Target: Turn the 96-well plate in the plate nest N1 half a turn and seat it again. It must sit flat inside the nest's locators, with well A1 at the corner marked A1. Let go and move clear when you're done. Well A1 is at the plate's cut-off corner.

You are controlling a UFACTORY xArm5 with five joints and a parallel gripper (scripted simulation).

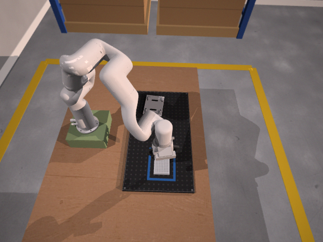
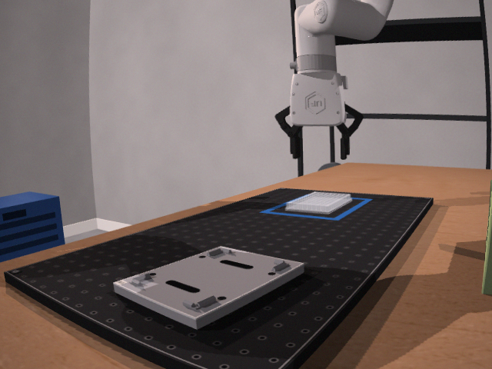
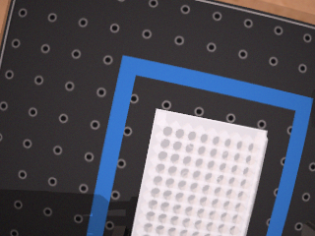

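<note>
Now: hand 90 mm above the 96-well plate. Round my hand: grey plate nest (40 mm behind, 410 mm to the left, 90 mm below); then A1 label (20 mm ahead, 480 mm to the left, 90 mm below).
</note>
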